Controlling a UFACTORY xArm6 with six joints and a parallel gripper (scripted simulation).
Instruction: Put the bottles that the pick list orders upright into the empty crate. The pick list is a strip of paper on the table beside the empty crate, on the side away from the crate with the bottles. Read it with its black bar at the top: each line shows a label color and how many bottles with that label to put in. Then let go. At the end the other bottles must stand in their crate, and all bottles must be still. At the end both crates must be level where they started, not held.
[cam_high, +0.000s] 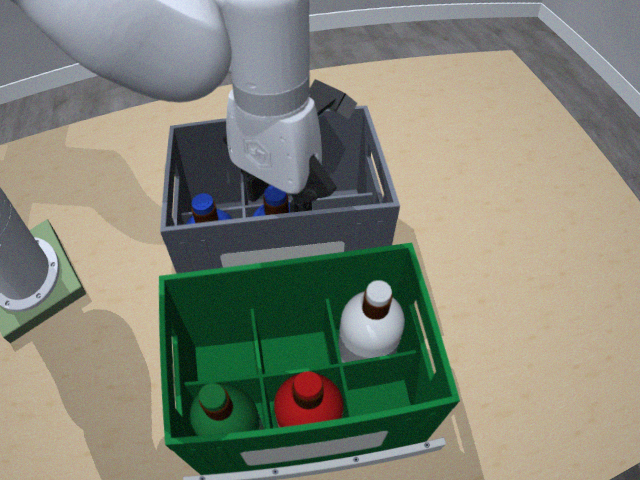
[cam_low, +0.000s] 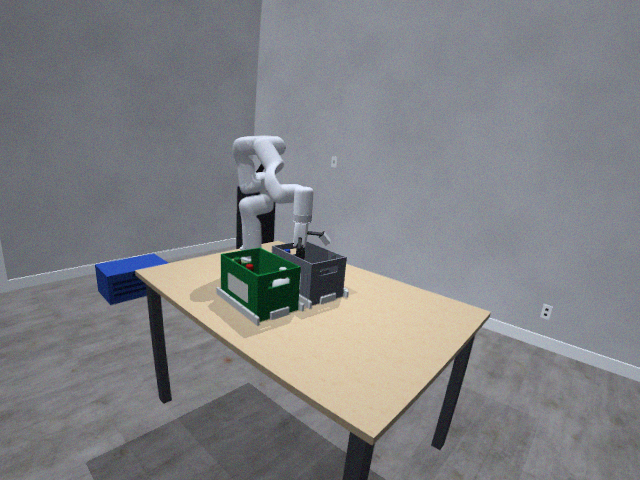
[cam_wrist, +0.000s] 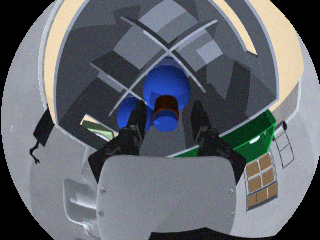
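The white-label bottle lies 16 cm to the right of my hand, 7 cm below it and 6 cm ahead of it. The rest, counted from my hand: pick list: 18 cm to the left, 15 cm below, 5 cm ahead; green crate: 19 cm to the right, 7 cm below, 3 cm behind; grey crate: 7 cm below, 4 cm to the left, 1 cm ahead.
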